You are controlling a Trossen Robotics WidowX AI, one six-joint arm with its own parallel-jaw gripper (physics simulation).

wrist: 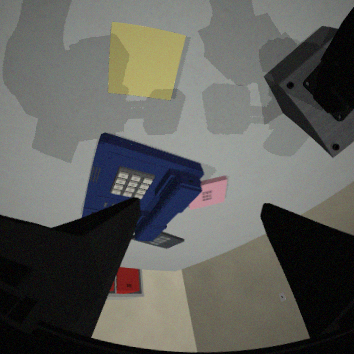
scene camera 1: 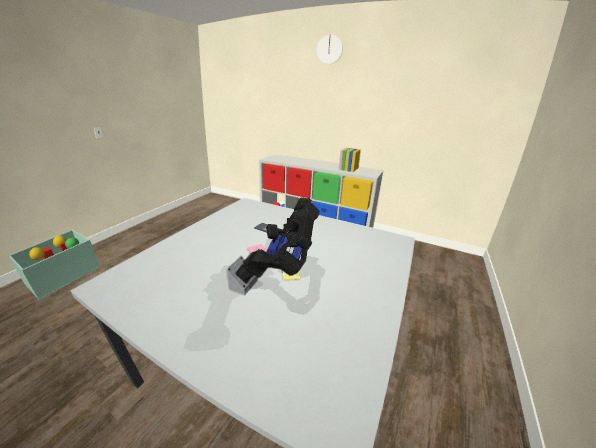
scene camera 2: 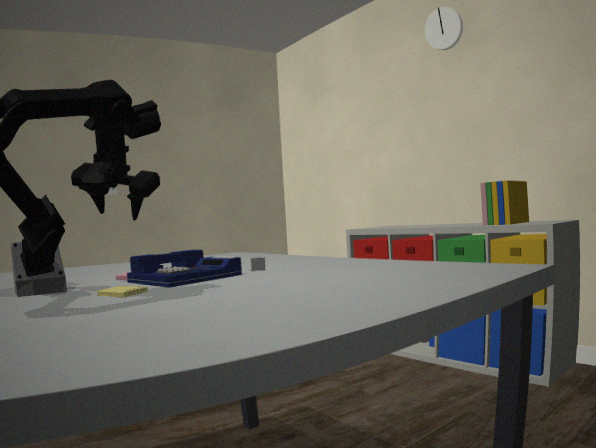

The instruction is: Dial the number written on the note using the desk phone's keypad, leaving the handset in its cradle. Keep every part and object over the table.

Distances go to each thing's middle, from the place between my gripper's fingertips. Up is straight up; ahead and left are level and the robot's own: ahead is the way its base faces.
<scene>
Now: the blue handset (scene camera 2: 149,260) 16 cm ahead of my hand, 11 cm below it and 9 cm to the left of it. Round my hand: blue desk phone (scene camera 2: 210,268): 17 cm ahead, 13 cm below, 4 cm to the left; pink note (wrist: 213,190): 18 cm to the left, 15 cm below, 11 cm ahead.
</scene>
